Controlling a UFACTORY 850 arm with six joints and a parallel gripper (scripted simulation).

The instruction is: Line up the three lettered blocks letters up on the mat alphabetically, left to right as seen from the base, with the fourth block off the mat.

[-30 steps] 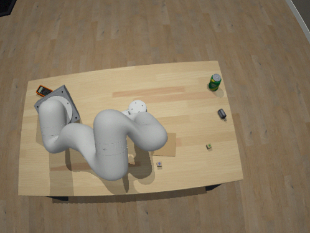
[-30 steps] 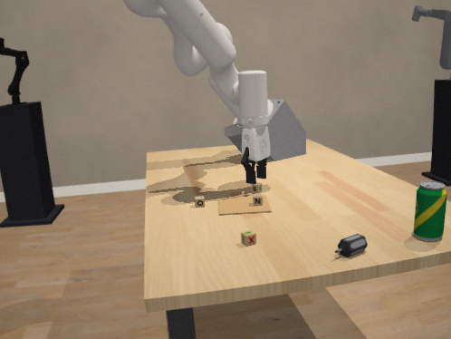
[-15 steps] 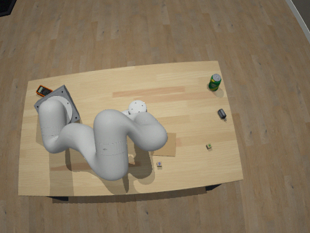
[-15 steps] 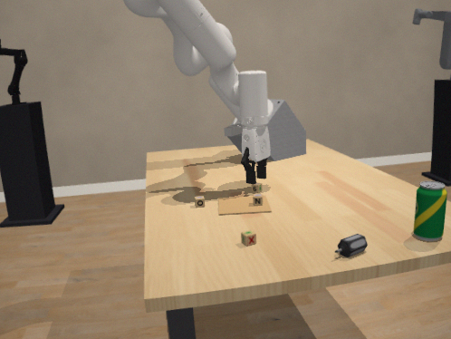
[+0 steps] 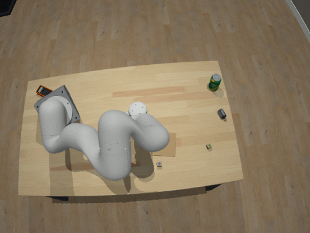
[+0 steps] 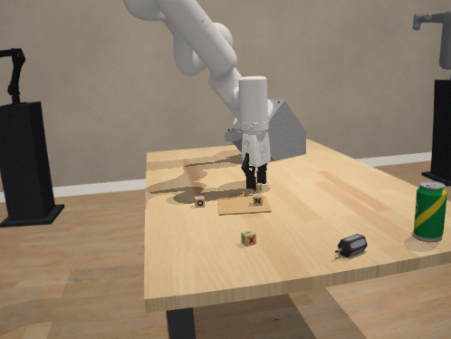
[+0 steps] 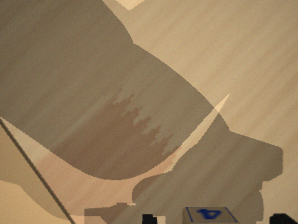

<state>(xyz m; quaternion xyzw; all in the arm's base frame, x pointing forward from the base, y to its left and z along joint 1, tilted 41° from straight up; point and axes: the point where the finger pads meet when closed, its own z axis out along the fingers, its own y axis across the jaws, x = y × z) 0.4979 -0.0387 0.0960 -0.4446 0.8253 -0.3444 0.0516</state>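
My hand is 12 cm short of the tan mat, 6 cm to the left of it and 3 cm above it. The rest, counted from my hand: green can: 46 cm ahead, 30 cm to the left, 3 cm above; orange meter: 67 cm behind, 32 cm to the left, 2 cm below.
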